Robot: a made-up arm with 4 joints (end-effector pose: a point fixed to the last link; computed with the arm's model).
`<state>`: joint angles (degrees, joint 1 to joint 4).
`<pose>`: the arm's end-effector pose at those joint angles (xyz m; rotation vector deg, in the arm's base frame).
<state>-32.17 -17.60 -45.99 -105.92</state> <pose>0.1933 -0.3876 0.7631 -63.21 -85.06 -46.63</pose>
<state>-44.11 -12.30 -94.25 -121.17</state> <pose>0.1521 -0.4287 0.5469 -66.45 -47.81 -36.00</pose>
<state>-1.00 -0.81 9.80 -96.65</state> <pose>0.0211 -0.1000 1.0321 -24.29 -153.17 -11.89</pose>
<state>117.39 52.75 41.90 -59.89</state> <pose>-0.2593 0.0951 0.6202 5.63 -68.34 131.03</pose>
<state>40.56 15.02 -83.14 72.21</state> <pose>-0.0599 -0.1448 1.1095 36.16 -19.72 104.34</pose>
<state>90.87 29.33 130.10 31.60</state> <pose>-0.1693 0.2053 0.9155 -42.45 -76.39 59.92</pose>
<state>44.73 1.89 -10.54 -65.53</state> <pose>0.1297 0.0585 1.0494 -84.23 -153.91 4.94</pose>
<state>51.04 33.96 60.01 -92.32</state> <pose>-0.2880 0.0407 0.9180 58.18 -112.81 91.05</pose>
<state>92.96 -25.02 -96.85 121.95</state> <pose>-0.0398 0.0231 1.0243 -67.12 -39.88 79.50</pose>
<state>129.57 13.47 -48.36 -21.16</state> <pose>0.1367 0.3400 0.7633 42.02 92.77 -19.73</pose>
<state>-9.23 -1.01 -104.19 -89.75</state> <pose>0.1360 -0.5550 0.8496 -129.78 -44.14 -38.94</pose>
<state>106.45 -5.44 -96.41 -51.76</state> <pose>0.0785 0.2390 1.1770 76.19 46.96 13.68</pose>
